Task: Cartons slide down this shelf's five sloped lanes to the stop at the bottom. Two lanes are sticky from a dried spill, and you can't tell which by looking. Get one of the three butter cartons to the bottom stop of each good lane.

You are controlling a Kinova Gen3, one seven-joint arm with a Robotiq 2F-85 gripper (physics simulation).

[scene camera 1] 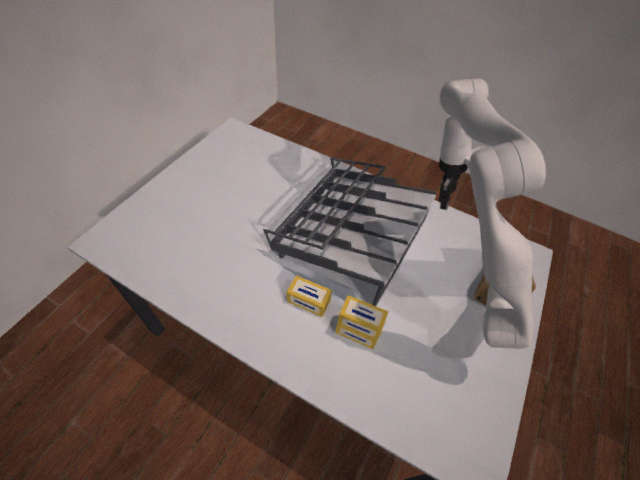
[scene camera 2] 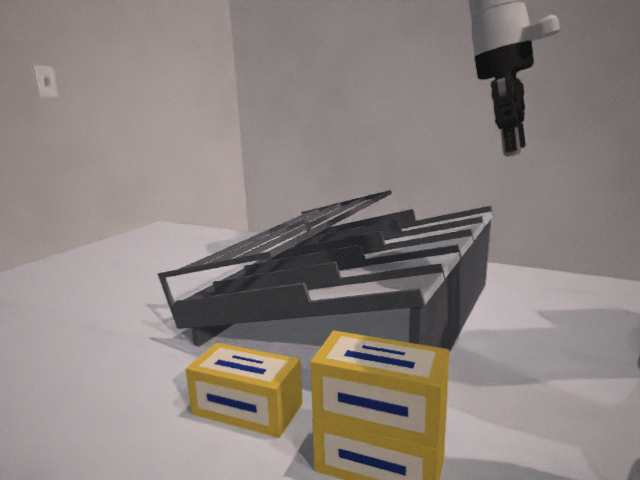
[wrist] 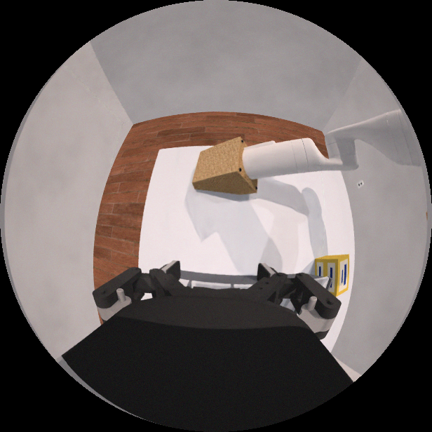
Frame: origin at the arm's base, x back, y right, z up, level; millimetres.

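Seen in the pictures: gripper, fingertip midpoint: (scene camera 1: 448, 199) (scene camera 2: 515, 151).
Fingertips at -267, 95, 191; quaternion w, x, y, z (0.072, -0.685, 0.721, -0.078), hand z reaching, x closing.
Pixels of each thing's top centre, then the offset from my fingertips to it, as dx, dy, dz. "pt": a spot on its surface instead. Level surfaces: height alone.
- yellow butter carton at its top centre: (scene camera 2: 243, 363) (scene camera 1: 309, 290) -272, -351, -215
- second carton at its top centre: (scene camera 2: 380, 354) (scene camera 1: 364, 312) -94, -374, -151
- white table at its surface level: dz -279
- bar grid at a spot on its surface: (scene camera 2: 222, 260) pt -360, -256, -127
A yellow butter carton (scene camera 1: 308, 296) (scene camera 2: 242, 390) lies flat beside the shelf's near side. To its right, a second carton (scene camera 1: 361, 313) (scene camera 2: 379, 382) lies on top of a third (scene camera 1: 355, 336) (scene camera 2: 376, 455); this stack also shows at the right of the wrist view. The dark shelf (scene camera 1: 305, 256) (scene camera 2: 242, 305) has five sloped lanes, high at the right in both scene views, with a raised bar grid over their lower part. No carton shows in the lanes; the grid and dividers partly hide the low ends. My gripper (scene camera 1: 444, 205) (scene camera 2: 512, 149) (wrist: 218, 271) is open and empty, pointing down, high near the far corner of the shelf's high end.
The arm's brown base block (scene camera 1: 481, 290) (wrist: 220, 169) stands at the right end of the white table (scene camera 1: 170, 206). My arm (scene camera 1: 504, 232) (wrist: 280, 160) rises from it. The bar grid (scene camera 2: 222, 260) stands above the dividers. Raised dividers separate the lanes.
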